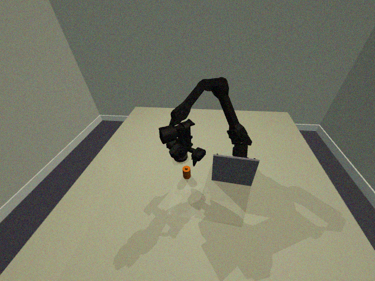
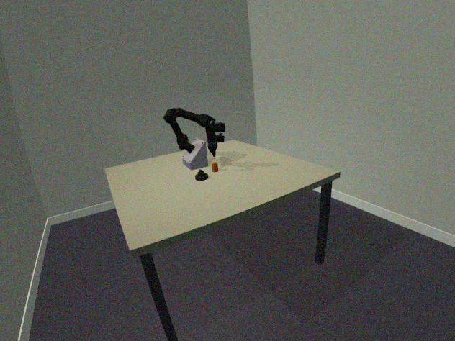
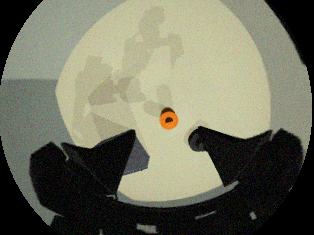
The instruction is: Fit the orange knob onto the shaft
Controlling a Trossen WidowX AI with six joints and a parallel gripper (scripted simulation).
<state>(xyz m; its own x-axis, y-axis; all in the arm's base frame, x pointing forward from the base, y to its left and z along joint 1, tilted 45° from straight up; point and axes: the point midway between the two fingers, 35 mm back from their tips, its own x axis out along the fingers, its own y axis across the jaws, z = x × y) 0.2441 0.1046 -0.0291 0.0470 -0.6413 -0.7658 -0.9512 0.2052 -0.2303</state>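
My gripper tip is now 1 cm to the left of the orange knob and 9 cm above it. From my gripper tip the other things lie so: round pedestal (8 cm ahead, 13 cm to the right, 9 cm below).
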